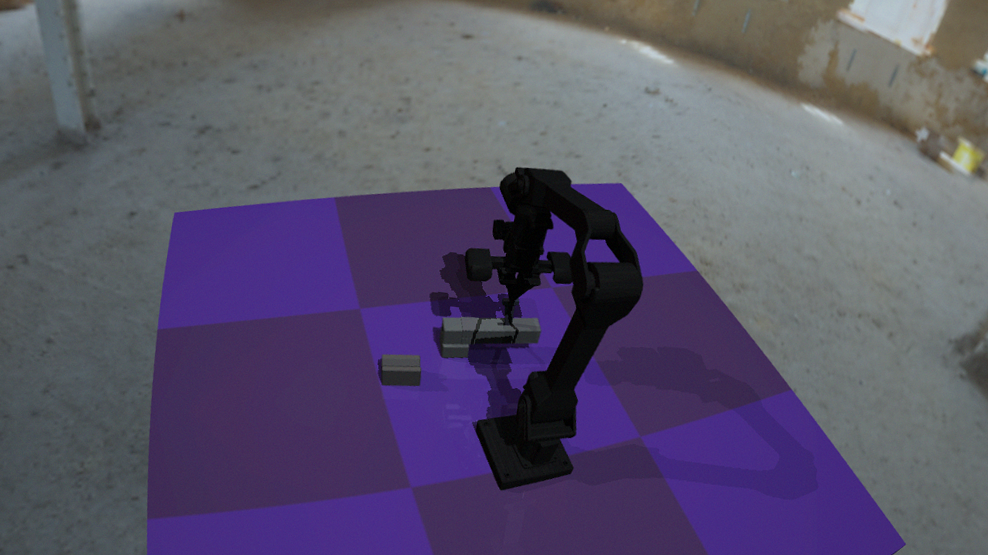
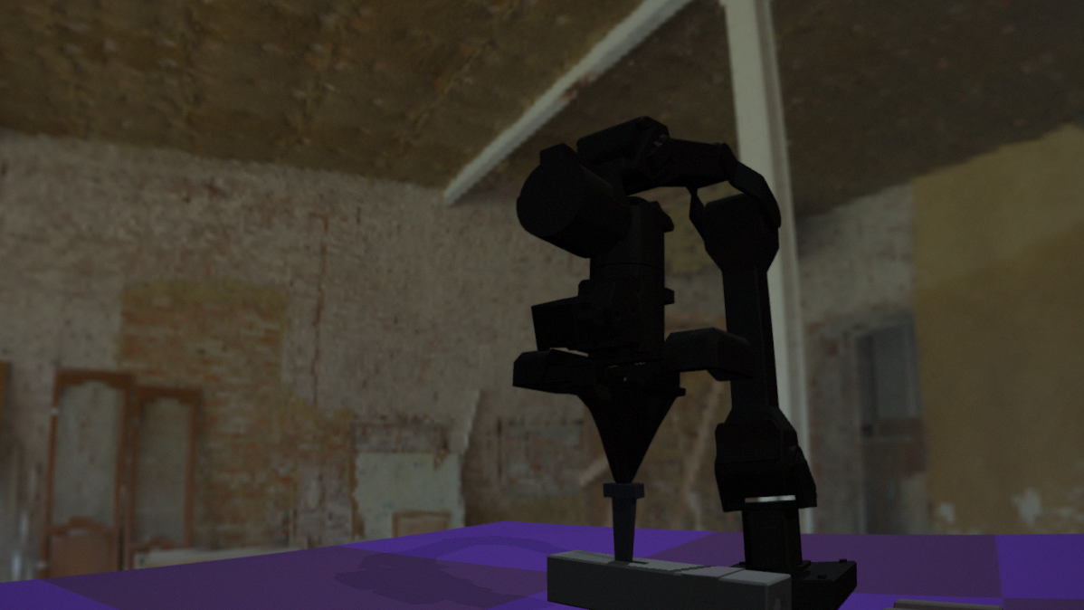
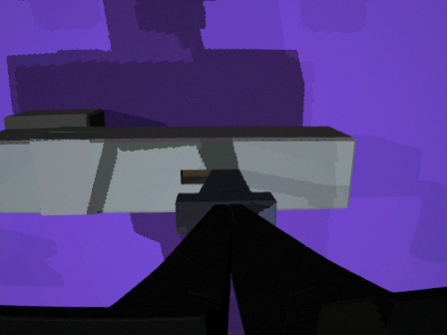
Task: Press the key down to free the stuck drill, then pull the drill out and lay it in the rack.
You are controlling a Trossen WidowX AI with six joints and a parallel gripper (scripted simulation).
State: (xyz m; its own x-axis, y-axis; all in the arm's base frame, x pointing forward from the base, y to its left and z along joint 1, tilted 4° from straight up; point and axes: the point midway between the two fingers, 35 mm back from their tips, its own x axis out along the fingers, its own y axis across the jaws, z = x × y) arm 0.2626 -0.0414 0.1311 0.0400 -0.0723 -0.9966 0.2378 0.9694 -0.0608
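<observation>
Right now the dark key is 30 mm below my gripper tip. The rest, counted from my gripper tip: grey housing block (30 mm to the left, 80 mm below); drill (10 mm ahead, 50 mm to the left, 80 mm below); rack (30 mm behind, 210 mm to the left, 110 mm below).
</observation>
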